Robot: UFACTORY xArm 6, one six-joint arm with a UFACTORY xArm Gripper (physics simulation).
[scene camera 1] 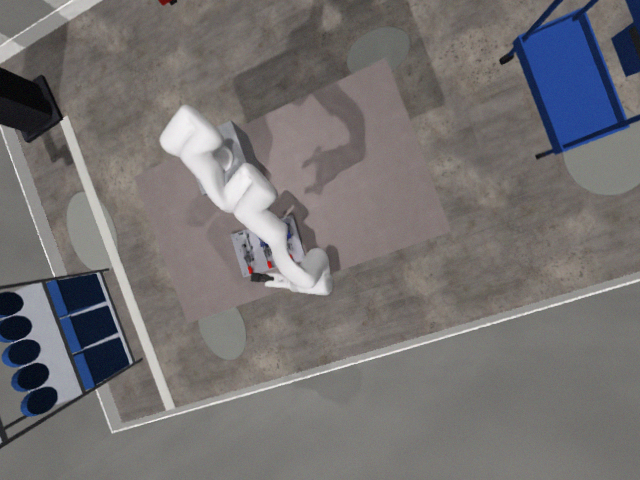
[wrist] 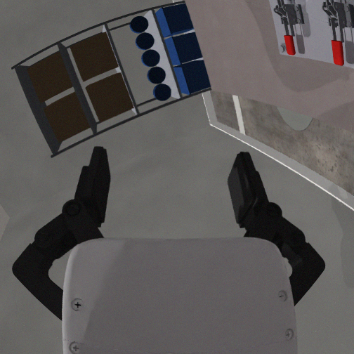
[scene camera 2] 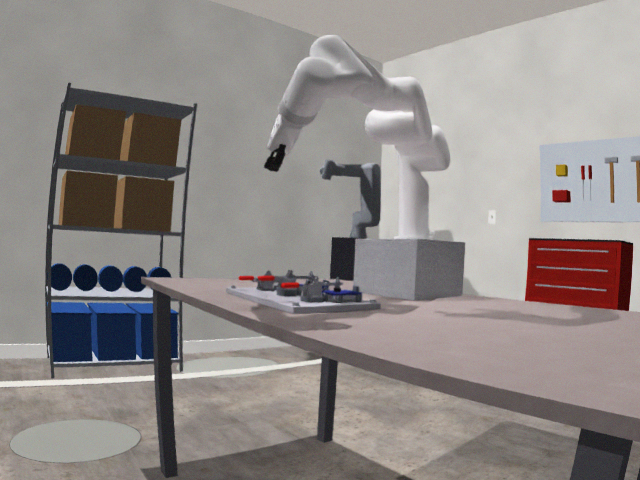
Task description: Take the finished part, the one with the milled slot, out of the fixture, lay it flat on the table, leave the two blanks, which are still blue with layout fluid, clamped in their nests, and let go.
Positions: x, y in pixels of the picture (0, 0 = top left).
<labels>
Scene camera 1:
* fixture plate: 259, 265
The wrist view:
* gripper: 171, 163
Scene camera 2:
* gripper: 275, 152
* fixture plate: 269, 298
</labels>
